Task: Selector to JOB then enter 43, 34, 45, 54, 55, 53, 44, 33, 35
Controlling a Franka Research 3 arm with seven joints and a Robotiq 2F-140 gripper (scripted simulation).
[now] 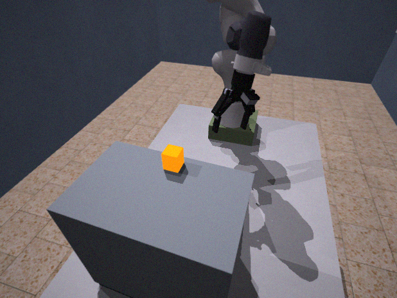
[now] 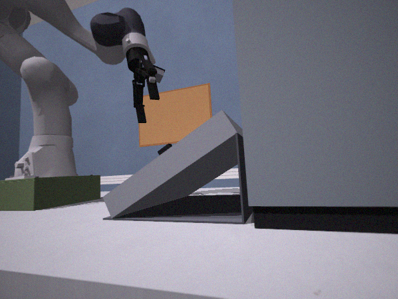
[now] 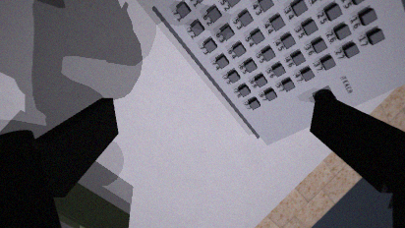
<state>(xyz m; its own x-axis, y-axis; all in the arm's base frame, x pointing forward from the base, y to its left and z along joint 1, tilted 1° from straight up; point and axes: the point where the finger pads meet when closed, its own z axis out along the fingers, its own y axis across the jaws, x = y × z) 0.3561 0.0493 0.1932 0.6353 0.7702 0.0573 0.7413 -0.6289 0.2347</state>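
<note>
My gripper is now 18 cm above the key 44, 17 cm short of it and 4 cm to the left of it. The rest, counted from my hand: key 73: 22 cm below, 8 cm ahead; key 64: 21 cm below, 11 cm ahead, 4 cm to the right; key 62: 21 cm below, 11 cm ahead, 3 cm to the left.
</note>
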